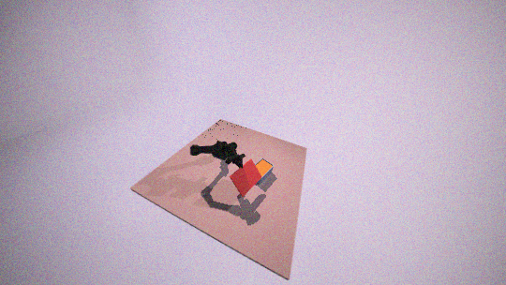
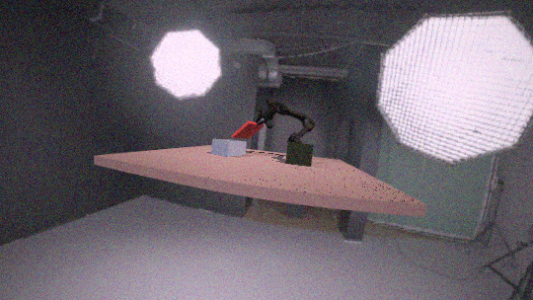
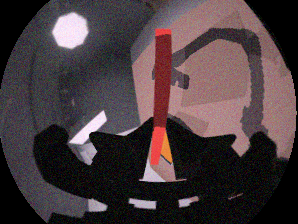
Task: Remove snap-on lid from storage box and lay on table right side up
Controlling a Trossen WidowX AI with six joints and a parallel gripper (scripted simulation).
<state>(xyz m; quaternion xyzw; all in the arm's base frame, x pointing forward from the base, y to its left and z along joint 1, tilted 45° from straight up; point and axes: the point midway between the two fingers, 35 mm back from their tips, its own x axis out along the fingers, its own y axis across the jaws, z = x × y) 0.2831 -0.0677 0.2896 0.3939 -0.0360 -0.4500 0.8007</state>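
Now: the red lid 60 mm ahead of my gripper tip, 50 mm below it and 20 mm to the right of it. Also, from my gripper tip: grey storage box 190 mm to the left, 180 mm below, 150 mm ahead.
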